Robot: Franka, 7 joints.
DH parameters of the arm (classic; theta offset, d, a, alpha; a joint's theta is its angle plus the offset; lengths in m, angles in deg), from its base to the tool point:
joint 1: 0 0.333 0 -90
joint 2: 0 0 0 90
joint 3: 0 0.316 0.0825 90
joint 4: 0 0 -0.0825 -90
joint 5: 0 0.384 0 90
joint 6: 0 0 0.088 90
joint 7: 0 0.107 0 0
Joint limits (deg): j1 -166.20..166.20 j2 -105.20..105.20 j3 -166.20..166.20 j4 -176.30..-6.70 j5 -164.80..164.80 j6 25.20..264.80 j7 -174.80..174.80
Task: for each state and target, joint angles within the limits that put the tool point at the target. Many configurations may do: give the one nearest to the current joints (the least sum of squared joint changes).
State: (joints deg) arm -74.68 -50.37 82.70 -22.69 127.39 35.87 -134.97
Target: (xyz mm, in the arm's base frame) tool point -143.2 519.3 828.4
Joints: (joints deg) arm -67.47 -39.59 83.14 -21.27 131.29 44.20 -134.97
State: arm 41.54 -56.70 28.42 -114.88 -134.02 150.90 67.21
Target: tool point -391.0 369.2 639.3
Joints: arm 42.24 -60.15 63.15 -110.87 -132.36 153.82 67.21
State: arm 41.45 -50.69 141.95 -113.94 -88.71 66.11 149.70
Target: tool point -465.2 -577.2 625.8
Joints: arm 72.52 -39.23 154.84 -58.30 -107.23 94.02 149.70
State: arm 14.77 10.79 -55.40 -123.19 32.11 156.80 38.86
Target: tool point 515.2 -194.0 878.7
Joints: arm 26.23 -2.38 -42.67 -80.24 28.54 162.84 38.86
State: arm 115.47 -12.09 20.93 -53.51 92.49 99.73 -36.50
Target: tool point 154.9 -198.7 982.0
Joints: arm 135.54 -65.25 -11.60 -72.15 78.26 66.97 -36.50
